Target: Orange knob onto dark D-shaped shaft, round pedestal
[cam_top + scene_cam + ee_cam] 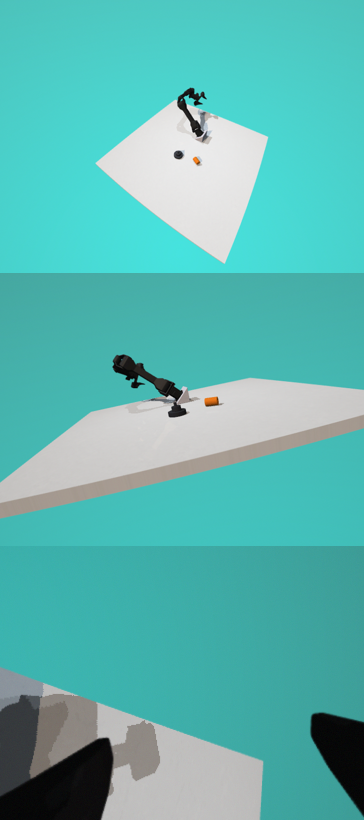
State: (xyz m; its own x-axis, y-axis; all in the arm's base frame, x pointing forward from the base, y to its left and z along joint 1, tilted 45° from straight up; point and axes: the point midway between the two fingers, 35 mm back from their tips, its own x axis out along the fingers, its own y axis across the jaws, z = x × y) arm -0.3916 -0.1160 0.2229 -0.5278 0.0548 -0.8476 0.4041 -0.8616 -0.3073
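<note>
Right now the orange knob is 680 mm ahead of my gripper tip, 360 mm to the left of it and 140 mm below it. From my gripper tip the other things lie so: pedestal 720 mm ahead, 190 mm to the left, 130 mm below.
</note>
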